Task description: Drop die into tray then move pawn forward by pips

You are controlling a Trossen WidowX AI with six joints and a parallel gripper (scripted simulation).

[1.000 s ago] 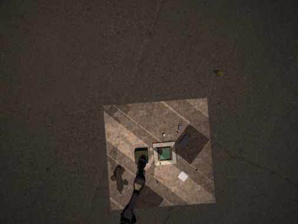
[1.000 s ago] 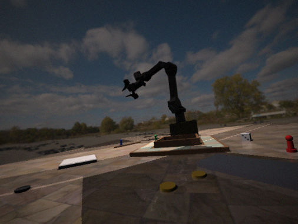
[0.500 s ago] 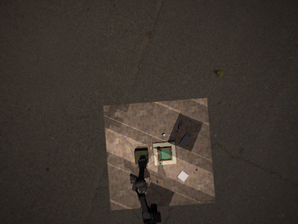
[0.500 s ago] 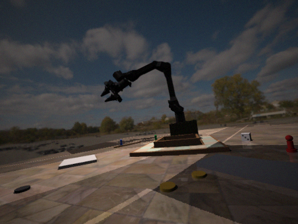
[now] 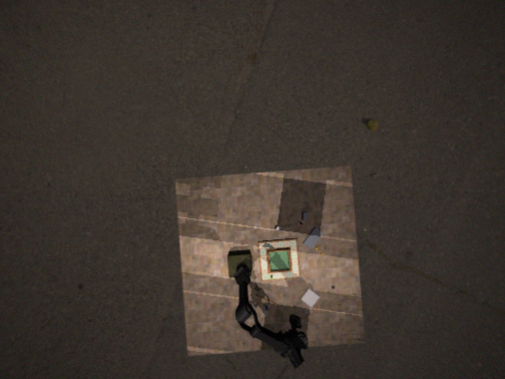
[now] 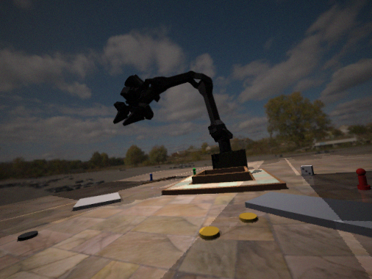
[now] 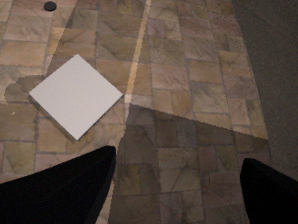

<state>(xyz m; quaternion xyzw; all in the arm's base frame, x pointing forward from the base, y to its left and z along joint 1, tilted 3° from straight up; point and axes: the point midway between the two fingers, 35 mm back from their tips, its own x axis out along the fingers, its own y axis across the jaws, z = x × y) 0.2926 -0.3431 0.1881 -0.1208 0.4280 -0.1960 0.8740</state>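
The white die lies 58 cm to the left of my gripper tip, 23 cm below it and 1 cm behind it. Also, from my gripper tip: green pawn: 24 cm to the left, 21 cm below, 12 cm behind; then black disc: 32 cm ahead, 24 cm below, 8 cm to the left; then blue pawn: 23 cm below, 19 cm behind, 1 cm to the left.
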